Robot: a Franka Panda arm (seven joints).
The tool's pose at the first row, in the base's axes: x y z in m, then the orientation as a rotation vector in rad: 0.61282 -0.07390 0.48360 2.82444 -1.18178 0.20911
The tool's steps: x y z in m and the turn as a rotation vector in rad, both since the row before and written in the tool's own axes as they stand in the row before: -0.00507 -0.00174 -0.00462 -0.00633 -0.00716 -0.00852; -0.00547 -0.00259 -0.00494 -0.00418 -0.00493 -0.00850; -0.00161 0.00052 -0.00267 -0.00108 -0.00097 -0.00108; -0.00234 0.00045 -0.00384 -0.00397 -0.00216 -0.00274; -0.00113 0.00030 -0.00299 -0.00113 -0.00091 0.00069; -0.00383 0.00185 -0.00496 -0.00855 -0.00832 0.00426; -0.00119 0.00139 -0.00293 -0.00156 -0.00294 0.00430; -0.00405 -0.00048 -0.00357 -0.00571 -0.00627 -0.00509; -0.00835 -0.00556 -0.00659 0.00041 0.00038 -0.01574; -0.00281 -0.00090 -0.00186 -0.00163 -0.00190 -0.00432; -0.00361 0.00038 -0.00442 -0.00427 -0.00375 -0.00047; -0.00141 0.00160 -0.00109 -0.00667 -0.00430 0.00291; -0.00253 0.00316 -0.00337 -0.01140 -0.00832 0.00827
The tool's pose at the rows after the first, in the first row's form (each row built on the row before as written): 0.61009 -0.06856 0.48736 2.82664 -1.16947 0.19456; 0.60765 -0.06233 0.49139 2.82962 -1.15724 0.18451; 0.60593 -0.06127 0.49382 2.82966 -1.15562 0.18241; 0.60365 -0.05952 0.49731 2.82857 -1.15117 0.17673; 0.60241 -0.05860 0.50012 2.82761 -1.15207 0.17480; 0.59803 -0.05668 0.50457 2.82137 -1.15774 0.15816; 0.59603 -0.05649 0.50738 2.81891 -1.16409 0.15339; 0.59330 -0.05290 0.51039 2.81924 -1.15665 0.14075; 0.59096 -0.04237 0.51565 2.82784 -1.13420 0.14040; 0.58947 -0.03958 0.51711 2.82943 -1.12799 0.13645; 0.58638 -0.03687 0.52109 2.82740 -1.12699 0.12860; 0.58421 -0.03694 0.52210 2.82168 -1.13029 0.11881; 0.58008 -0.03708 0.52537 2.81043 -1.14075 0.10103
